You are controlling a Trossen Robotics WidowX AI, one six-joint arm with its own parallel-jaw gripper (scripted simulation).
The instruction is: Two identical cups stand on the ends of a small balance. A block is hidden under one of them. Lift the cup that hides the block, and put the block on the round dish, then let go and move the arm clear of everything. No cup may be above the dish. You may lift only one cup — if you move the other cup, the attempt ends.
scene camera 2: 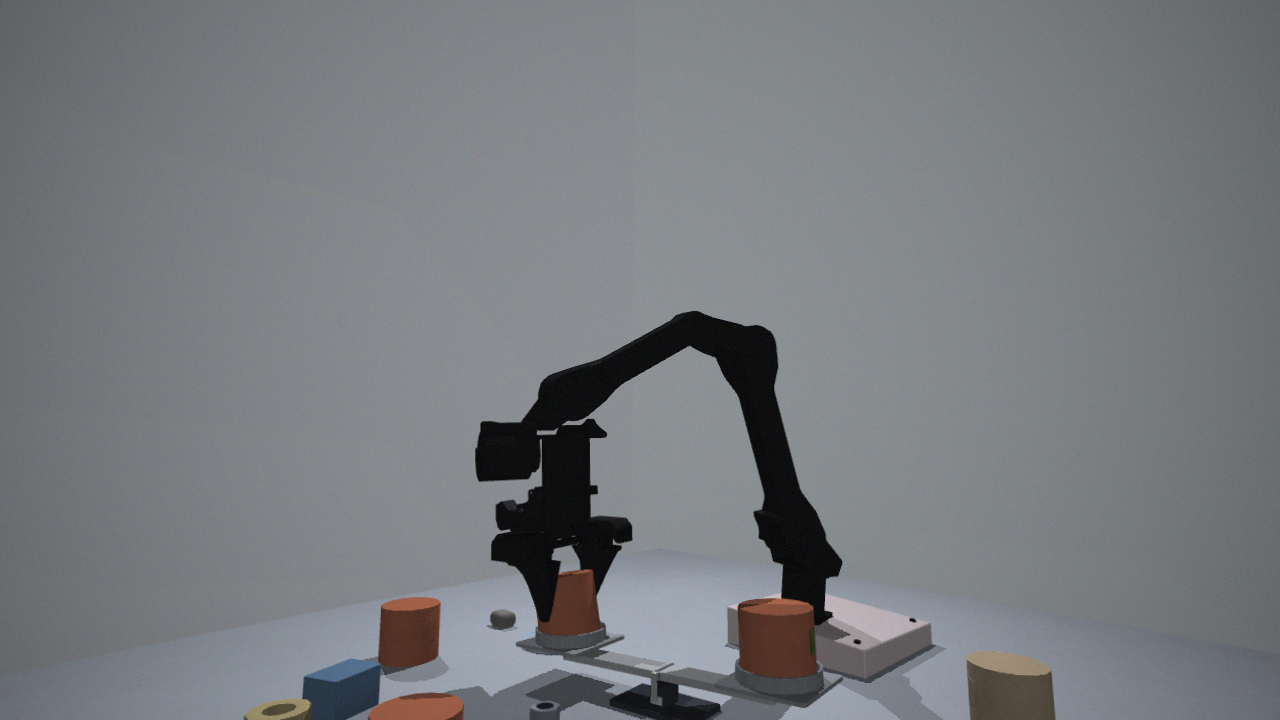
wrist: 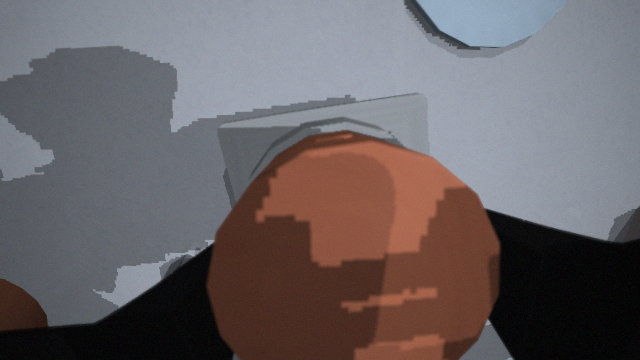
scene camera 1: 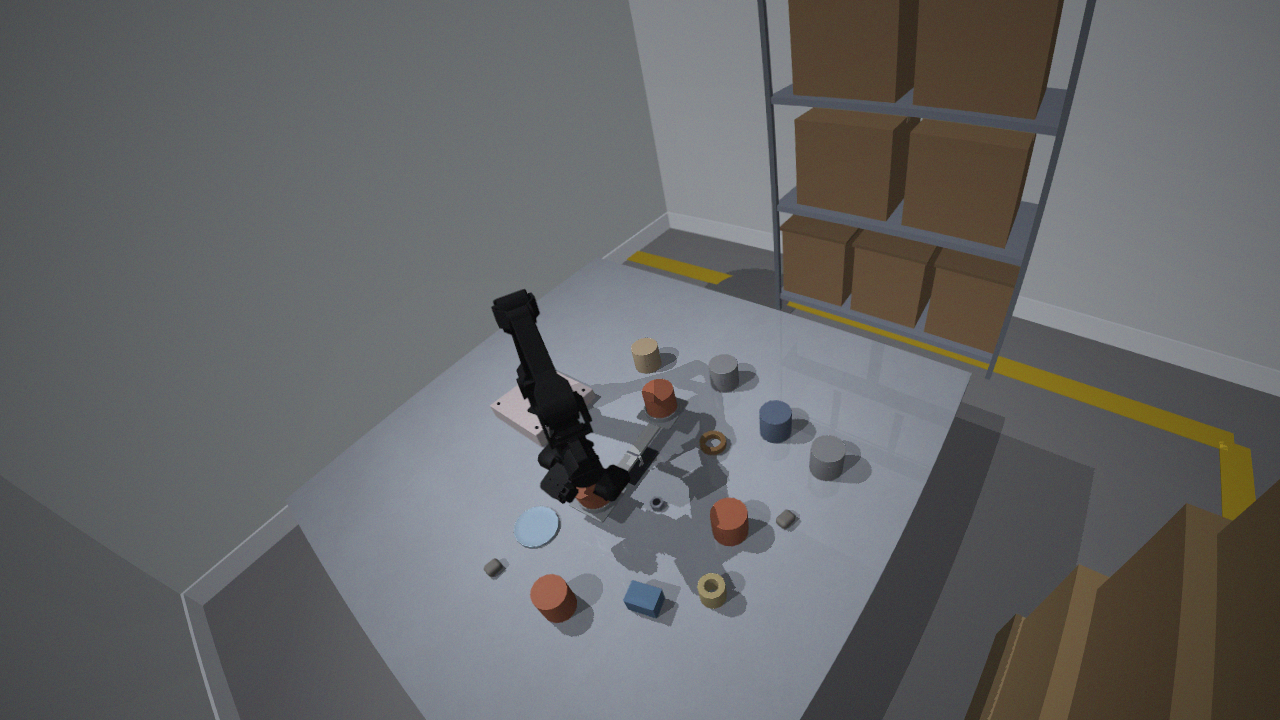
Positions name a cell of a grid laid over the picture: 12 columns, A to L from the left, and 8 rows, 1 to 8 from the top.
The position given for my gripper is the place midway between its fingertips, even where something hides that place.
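My gripper is visible in scene camera 2 (F7), in scene camera 1 (F6) and in the wrist view (G5).
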